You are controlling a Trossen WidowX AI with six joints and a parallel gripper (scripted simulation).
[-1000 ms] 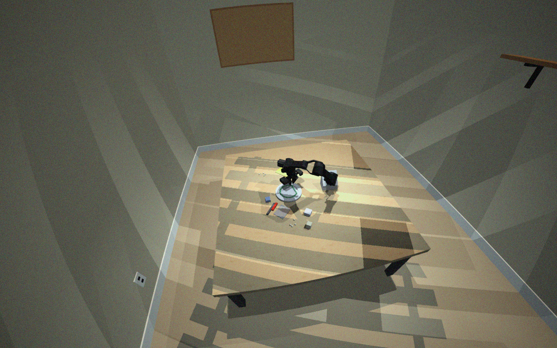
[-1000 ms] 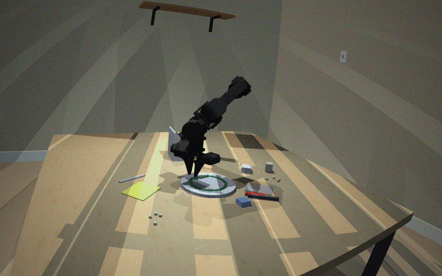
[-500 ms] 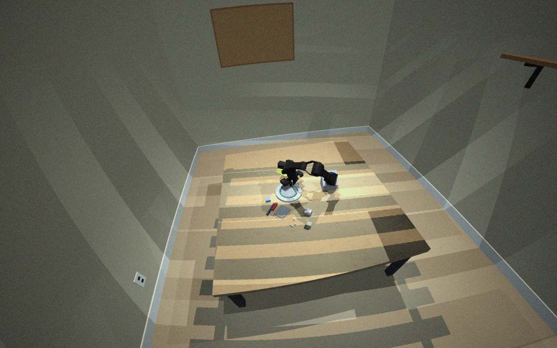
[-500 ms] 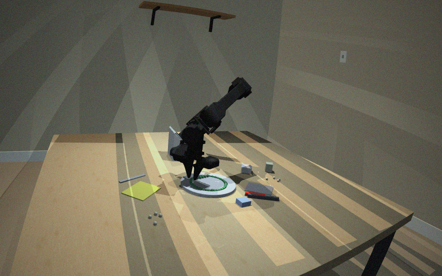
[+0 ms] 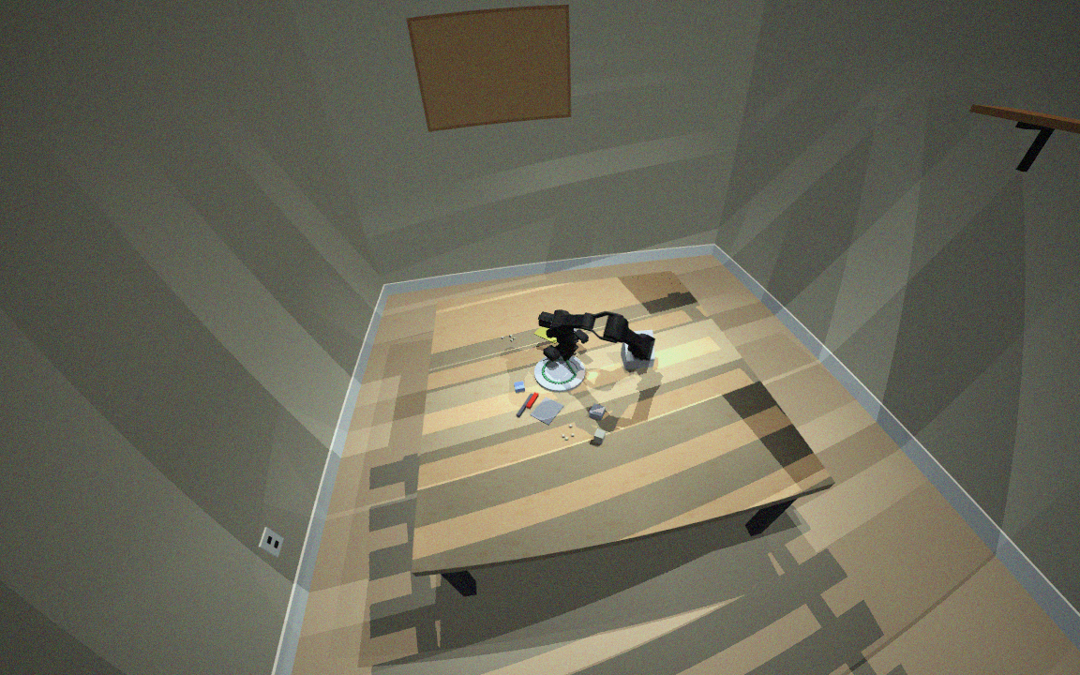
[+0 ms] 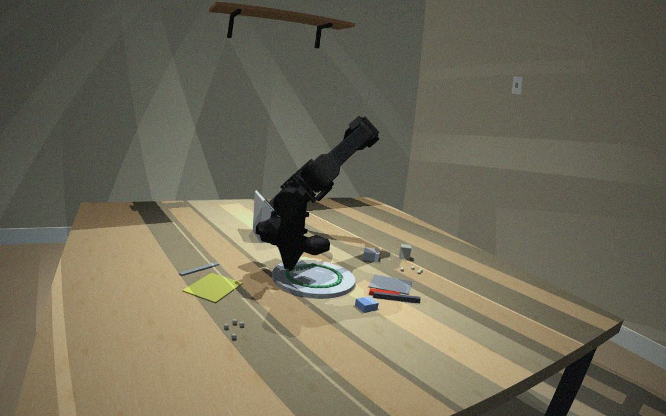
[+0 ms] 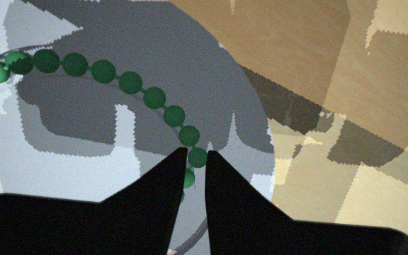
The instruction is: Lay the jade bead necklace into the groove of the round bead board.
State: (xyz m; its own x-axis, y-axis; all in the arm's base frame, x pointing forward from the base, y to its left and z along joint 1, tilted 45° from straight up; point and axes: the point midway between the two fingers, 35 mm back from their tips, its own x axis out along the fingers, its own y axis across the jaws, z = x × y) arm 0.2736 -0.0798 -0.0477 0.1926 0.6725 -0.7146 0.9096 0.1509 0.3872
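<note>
The round grey bead board lies 5 cm to the left of my gripper tip, 4 cm ahead of it and 1 cm below it. The rest, counted from my gripper tip: grey rod 20 cm to the right, 9 cm behind, 1 cm below; then yellow sheet 20 cm to the right, 1 cm below, 1 cm ahead; then blue block 21 cm ahead, 8 cm to the left, 1 cm below.
</note>
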